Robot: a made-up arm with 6 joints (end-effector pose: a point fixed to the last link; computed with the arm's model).
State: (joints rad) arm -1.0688 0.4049 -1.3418 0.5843 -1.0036 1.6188
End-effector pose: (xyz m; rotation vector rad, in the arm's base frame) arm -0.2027 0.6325 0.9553 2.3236 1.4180 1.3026
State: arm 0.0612 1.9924 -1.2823 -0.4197 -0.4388 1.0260
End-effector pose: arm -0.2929 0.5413 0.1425 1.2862 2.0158 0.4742
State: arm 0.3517 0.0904 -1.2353 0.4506 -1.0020 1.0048
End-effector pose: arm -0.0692 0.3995 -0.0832 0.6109 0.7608 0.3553
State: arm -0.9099 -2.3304 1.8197 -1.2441 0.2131 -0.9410
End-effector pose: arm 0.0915 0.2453 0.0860 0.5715 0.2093 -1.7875
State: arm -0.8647 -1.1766 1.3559 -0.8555 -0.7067 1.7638
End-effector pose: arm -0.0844 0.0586 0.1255 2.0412 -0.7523 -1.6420
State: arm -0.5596 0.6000 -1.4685 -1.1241 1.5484 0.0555
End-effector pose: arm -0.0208 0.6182 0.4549 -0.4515 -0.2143 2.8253
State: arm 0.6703 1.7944 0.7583 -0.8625 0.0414 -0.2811
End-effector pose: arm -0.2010 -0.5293 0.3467 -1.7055 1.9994 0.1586
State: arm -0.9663 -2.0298 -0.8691 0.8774 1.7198 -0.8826
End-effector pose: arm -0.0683 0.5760 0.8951 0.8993 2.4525 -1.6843
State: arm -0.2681 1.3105 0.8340 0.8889 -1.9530 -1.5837
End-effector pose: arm -0.1397 0.1370 0.0208 2.3544 -1.8992 0.4696
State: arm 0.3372 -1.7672 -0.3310 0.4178 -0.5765 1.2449
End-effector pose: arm -0.0060 0.4283 0.5162 0.4463 -0.8392 1.3198
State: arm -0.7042 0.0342 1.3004 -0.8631 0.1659 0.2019
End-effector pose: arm -0.1341 -0.0095 0.1039 0.0639 0.8425 -0.7092
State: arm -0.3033 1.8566 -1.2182 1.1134 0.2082 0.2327
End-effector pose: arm -0.0664 0.6640 0.6721 -2.4990 -1.8201 -0.0993
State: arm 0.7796 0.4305 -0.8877 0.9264 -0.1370 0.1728
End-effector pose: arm -0.0804 0.1791 -0.2012 0.4165 0.8597 0.3180
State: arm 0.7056 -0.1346 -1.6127 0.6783 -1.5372 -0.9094
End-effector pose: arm -0.1693 0.0791 -0.1292 -1.3792 -0.5020 0.3714
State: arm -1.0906 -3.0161 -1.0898 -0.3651 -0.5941 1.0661
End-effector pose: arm -0.3320 0.3313 1.0180 -0.6499 -2.2125 -0.7479
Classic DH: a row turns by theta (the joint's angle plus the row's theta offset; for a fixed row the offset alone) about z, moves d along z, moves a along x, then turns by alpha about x. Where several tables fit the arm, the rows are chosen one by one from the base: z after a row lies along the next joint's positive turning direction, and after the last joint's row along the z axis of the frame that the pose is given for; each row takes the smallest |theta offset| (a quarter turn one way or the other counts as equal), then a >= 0, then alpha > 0; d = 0 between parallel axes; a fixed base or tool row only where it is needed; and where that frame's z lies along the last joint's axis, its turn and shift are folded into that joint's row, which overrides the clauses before.
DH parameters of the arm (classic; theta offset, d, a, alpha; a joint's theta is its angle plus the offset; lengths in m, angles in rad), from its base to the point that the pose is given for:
base (fixed): -1.5708 0.579 0.039 1.5708
joint 1: -1.5708 0.094 0.292 1.5708
joint 2: 1.5708 0.188 0.021 1.5708
joint 3: 1.5358 -0.0602 0.0497 -1.6442
joint 4: -0.2167 0.3874 0.0077 -1.3445
joint 5: 0.6656 -0.2663 -0.0271 1.1023
joint 6: -0.0814 0.1109 -0.0179 -1.4687
tool (fixed): -2.0953 -0.0362 0 0

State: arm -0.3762 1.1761 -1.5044 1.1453 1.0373 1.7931
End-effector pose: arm -0.1738 0.4373 0.7658 -0.6966 -0.4513 -0.9962
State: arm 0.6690 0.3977 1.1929 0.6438 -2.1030 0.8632
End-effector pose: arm -0.0080 -0.4521 0.2352 -0.0378 -1.6051 -2.4013
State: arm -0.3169 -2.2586 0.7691 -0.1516 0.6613 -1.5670
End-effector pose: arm -0.2019 -0.1226 0.6048 -0.6505 -2.1050 -2.2005
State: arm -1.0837 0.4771 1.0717 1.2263 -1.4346 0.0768
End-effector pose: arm 0.1653 0.4498 0.2701 0.9066 1.4790 -2.0216
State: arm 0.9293 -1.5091 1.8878 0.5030 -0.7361 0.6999
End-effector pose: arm 0.0765 -0.4870 0.5957 1.7204 -1.6362 -0.3931
